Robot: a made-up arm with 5 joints.
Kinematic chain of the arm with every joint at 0, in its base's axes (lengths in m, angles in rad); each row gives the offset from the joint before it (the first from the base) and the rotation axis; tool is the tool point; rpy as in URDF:
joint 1: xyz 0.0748 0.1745 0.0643 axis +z
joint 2: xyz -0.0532 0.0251 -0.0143 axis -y
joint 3: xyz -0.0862 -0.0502 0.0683 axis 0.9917 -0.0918 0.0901
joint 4: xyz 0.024 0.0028 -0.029 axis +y
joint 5: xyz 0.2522 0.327 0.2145 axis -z
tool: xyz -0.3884 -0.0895 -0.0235 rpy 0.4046 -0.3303 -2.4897
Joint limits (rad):
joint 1: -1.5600..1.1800
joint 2: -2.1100..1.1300
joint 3: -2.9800..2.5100
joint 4: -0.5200..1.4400
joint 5: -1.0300..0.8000
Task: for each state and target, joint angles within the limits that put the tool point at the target. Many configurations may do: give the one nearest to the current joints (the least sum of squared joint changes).
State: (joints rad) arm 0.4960 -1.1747 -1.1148 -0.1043 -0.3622
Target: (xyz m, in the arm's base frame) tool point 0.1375 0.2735 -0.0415
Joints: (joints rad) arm 0.4991 -1.5161 -1.1915 0.2361 -0.9644
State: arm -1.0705 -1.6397 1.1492 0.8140 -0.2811
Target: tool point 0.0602 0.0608 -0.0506
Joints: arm -1.0086 -1.6305 1.0890 1.0225 -0.6487
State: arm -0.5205 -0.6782 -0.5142 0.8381 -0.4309
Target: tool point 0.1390 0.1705 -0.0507
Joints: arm -0.5970 -1.4307 -0.4380 1.2652 -0.5594
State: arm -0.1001 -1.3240 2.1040 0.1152 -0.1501
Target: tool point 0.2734 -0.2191 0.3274
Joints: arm -0.0623 -1.4458 2.0964 0.1761 0.4289
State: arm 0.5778 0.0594 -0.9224 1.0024 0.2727
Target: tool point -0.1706 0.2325 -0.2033
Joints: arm 0.9601 -0.2410 -1.3832 0.8401 0.3260
